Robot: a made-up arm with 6 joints. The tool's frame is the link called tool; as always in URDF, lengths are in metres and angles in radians. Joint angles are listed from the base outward.
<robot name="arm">
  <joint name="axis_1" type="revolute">
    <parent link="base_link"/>
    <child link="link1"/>
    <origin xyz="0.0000 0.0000 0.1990"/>
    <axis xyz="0 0 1"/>
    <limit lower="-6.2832" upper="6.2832"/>
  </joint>
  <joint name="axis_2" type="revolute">
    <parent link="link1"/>
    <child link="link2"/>
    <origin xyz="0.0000 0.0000 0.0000" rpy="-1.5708 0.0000 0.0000"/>
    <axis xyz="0 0 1"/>
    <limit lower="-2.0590" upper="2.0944"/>
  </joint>
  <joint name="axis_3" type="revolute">
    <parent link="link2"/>
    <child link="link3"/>
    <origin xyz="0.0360 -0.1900 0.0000"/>
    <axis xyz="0 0 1"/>
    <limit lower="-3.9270" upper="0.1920"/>
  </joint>
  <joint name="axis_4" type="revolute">
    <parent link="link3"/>
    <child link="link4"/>
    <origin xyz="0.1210 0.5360 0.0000" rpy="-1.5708 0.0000 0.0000"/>
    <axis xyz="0 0 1"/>
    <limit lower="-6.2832" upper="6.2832"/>
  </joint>
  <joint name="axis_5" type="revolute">
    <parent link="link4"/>
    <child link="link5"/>
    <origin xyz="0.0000 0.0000 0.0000" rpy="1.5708 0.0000 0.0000"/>
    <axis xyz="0 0 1"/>
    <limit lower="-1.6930" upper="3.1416"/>
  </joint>
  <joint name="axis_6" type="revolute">
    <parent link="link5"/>
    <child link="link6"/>
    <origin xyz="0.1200 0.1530 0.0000" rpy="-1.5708 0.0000 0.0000"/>
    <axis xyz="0 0 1"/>
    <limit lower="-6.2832" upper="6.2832"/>
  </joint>
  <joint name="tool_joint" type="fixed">
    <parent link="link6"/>
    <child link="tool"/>
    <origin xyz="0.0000 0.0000 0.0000"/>
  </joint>
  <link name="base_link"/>
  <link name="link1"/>
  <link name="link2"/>
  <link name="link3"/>
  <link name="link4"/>
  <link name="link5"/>
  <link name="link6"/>
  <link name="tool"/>
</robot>
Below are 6 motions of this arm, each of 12 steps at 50 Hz.
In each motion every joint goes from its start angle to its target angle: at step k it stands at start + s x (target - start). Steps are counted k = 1, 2, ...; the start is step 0. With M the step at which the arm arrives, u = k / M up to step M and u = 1 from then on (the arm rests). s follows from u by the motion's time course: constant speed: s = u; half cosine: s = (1 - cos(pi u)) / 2; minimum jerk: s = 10 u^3 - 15 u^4 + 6 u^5.
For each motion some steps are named. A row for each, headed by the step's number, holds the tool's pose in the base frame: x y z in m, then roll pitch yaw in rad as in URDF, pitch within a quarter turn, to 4 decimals.
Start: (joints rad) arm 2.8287 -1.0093 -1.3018 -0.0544 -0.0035 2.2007
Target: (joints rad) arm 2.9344 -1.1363 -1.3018 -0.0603 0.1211 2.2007
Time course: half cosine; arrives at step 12
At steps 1, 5, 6, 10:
1: -0.1949 0.0558 0.9737 -0.7393 0.4120 1.6736
5: -0.1713 0.0414 0.9808 -0.7383 0.4118 1.7081
6: -0.1624 0.0366 0.9831 -0.7379 0.4117 1.7208
10: -0.1317 0.0224 0.9897 -0.7365 0.4118 1.7631

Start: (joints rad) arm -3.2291 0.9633 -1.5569 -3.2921 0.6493 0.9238
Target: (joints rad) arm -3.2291 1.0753 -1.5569 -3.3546 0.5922 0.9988
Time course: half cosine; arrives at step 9
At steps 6, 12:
6: -0.6320 0.0577 -0.3210 2.1456 0.6132 -1.1764
12: -0.6147 0.0569 -0.3396 2.1889 0.5865 -1.1483

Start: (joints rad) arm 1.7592 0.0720 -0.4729 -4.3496 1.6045 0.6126
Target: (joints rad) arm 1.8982 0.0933 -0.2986 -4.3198 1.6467 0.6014
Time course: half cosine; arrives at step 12
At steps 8, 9, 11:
8: -0.2551 0.3309 -0.1943 1.1516 1.1736 -2.0265
9: -0.2567 0.3167 -0.2003 1.1736 1.1577 -1.9941
11: -0.2583 0.2988 -0.2075 1.1991 1.1378 -1.9557

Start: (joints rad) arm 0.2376 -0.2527 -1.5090 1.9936 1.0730 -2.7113
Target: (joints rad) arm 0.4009 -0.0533 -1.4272 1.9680 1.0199 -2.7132
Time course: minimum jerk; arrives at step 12
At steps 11, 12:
11: 0.6703 0.3511 0.4735 1.1976 -0.6864 -3.1093
12: 0.6704 0.3518 0.4724 1.1985 -0.6878 -3.1093

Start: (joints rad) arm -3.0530 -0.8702 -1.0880 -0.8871 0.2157 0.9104
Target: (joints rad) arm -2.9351 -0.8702 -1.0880 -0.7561 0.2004 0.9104
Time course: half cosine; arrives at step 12
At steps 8, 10, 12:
8: -0.4487 -0.1426 0.7857 -0.5986 -1.2791 0.6471
10: -0.4448 -0.1509 0.7873 -0.6593 -1.2669 0.7377
12: -0.4434 -0.1540 0.7879 -0.6802 -1.2622 0.7695

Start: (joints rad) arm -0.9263 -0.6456 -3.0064 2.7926 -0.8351 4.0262
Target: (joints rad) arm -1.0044 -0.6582 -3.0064 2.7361 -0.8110 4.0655
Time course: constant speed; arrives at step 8
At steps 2, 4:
2: -0.2339 0.2065 0.8816 -0.3780 -0.0718 2.8149
4: -0.2340 0.2126 0.8811 -0.3776 -0.0581 2.7911

